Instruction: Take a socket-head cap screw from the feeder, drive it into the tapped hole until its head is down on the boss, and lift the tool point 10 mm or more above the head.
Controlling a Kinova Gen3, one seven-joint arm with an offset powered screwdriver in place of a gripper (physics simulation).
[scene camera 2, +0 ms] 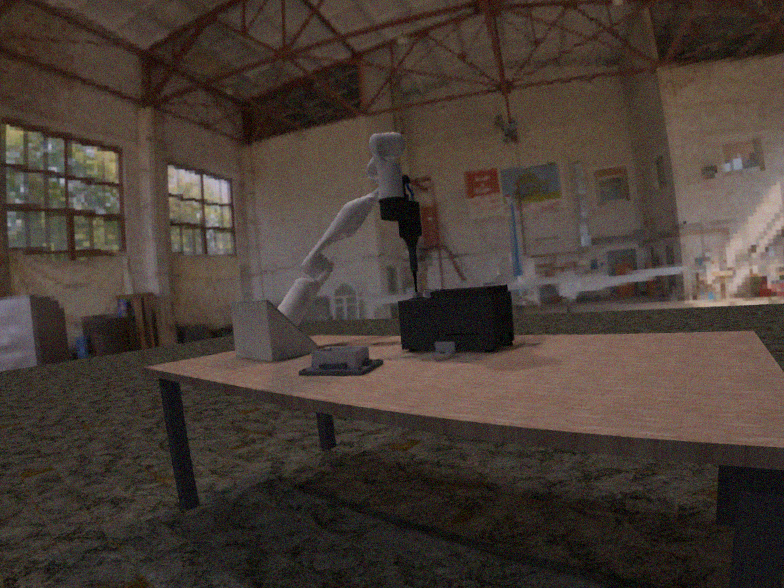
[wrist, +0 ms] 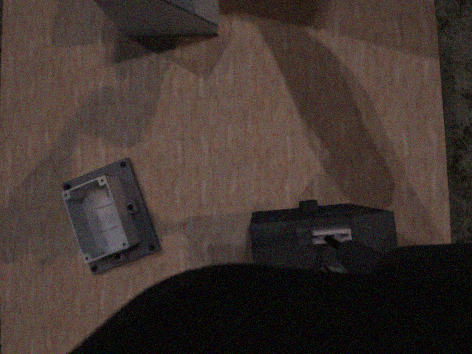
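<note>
The black feeder (scene camera 2: pixel 455 322) (wrist: pixel 280 237) stands on the table, with a pale pick-up slot (wrist: pixel 332 232) on its top. My screwdriver's tip (scene camera 2: pixel 416 289) (wrist: pixel 328 239) points straight down at the feeder's top, at or just above the slot; contact is too small to tell. No screw can be made out at the tip, so whether it carries one is unclear. The grey housing (scene camera 2: pixel 340 358) (wrist: pixel 131 230) sits flat on the table, away from the tool, with an open box on a base plate. A round boss with a dark hole (wrist: pixel 131 207) shows beside the box.
A grey wedge-shaped block (scene camera 2: pixel 269 332) (wrist: pixel 165 17) stands near the arm's base. The wooden table (scene camera 2: pixel 601 379) (wrist: pixel 215 130) carries the feeder and housing. A small grey block (scene camera 2: pixel 444 347) shows at the feeder's front. The dark tool body (wrist: pixel 260 315) covers the wrist view's lower part.
</note>
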